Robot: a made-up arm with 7 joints.
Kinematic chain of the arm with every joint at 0, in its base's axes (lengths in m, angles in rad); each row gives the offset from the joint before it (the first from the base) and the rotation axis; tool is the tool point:
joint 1: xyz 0 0 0.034 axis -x
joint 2: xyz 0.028 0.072 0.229 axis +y
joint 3: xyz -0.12 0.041 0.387 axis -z
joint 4: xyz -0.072 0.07 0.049 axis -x
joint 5: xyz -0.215 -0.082 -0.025 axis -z
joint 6: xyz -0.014 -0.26 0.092 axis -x
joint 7: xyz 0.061 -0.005 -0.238 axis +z
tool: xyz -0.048 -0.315 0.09
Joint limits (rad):
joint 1: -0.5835..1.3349
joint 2: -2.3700..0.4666
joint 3: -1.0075..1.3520
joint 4: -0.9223..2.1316
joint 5: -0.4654..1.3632
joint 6: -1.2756..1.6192
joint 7: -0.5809..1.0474
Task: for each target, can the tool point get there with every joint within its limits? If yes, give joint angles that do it. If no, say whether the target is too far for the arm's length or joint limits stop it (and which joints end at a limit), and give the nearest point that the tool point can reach.
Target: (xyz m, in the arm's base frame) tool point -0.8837 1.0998 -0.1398
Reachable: yes | joints 1.1833 -0.2667 0.1587 1.6388 0.9009 1.0433 0.4097
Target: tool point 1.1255 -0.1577 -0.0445
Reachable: no: joint limits stop it (at a limit: joint 2, joint 4) | nearest point 0.6294 -0.2520 -0.0915 | short by 0.507 m
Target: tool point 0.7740 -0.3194 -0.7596
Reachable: no: joint limits stop it (at a limit: joint 2, joint 4, joint 5) | nearest point 0.5545 -0.2673 -0.6302 | short by 0.260 m
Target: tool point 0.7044 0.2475 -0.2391
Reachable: no: joint limits stop it (at a limit: joint 2, joint 4) | nearest point 0.6414 0.2498 -0.2417 | short by 0.063 m
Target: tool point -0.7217 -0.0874 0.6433
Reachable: yes | joints 0.1449 -0.3960 0.6594 0.5998 0.2865 -0.3868 0.8589
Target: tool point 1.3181 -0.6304 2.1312
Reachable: no: too far | nearest point 0.5748 -0.2584 1.3118 | short by 1.167 m
